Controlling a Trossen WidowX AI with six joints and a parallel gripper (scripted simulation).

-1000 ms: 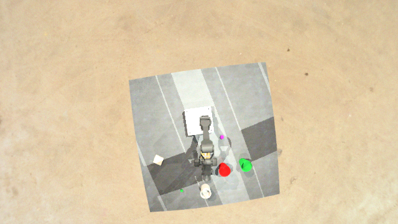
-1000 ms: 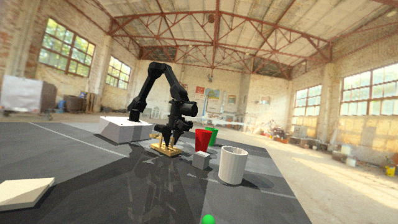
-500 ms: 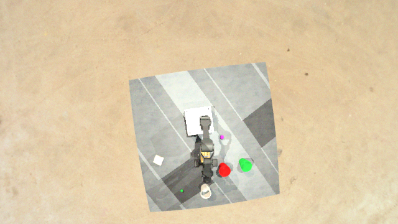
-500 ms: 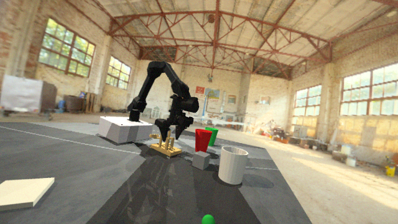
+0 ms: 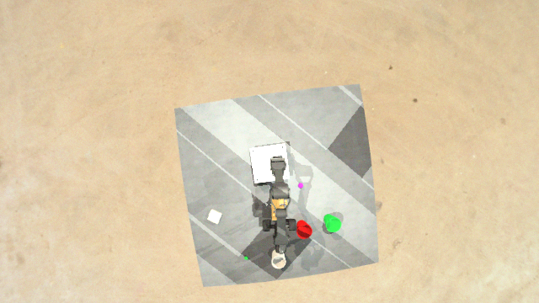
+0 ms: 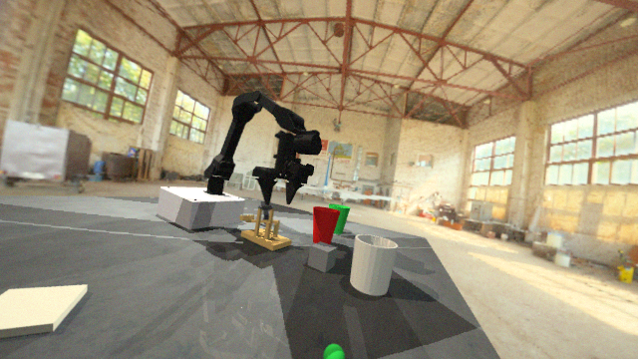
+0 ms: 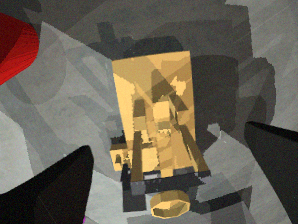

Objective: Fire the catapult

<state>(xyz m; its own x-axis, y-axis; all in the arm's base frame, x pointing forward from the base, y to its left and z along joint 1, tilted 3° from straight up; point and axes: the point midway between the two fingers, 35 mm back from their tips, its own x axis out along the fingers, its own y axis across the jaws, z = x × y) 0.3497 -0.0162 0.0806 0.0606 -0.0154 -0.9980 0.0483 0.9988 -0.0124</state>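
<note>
Right now my gripper tip is 180 mm past the magenta ball, 160 mm to the right of it and 110 mm above it. The rest, counted from my gripper tip: grey cube (170 mm ahead, 100 mm below, 10 mm to the right); then red cup (150 mm to the left, 90 mm below, 90 mm ahead); then wooden catapult (70 mm below, 70 mm behind, 20 mm to the left).
</note>
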